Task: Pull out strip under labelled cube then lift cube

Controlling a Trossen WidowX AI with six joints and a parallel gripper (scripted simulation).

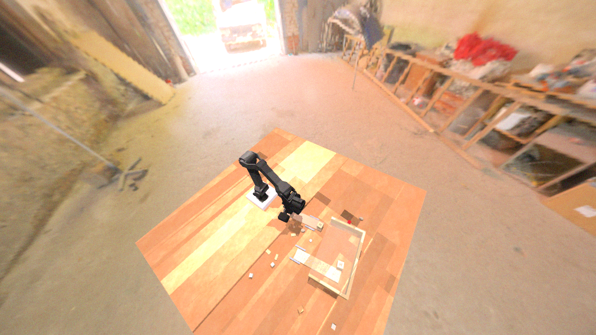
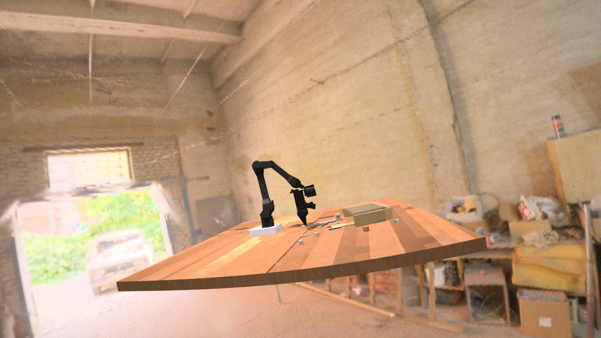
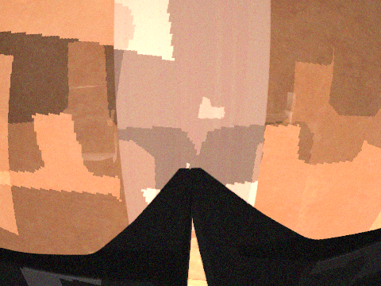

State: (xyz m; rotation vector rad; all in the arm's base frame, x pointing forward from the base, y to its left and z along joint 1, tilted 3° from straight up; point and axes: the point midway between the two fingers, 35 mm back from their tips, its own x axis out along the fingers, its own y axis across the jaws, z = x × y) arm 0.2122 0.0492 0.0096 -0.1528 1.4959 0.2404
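The strip lies 90 mm ahead of my gripper tip and 20 mm to the left of it. The rest, counted from my gripper tip: red bit: 310 mm ahead, 170 mm to the left, 10 mm above.
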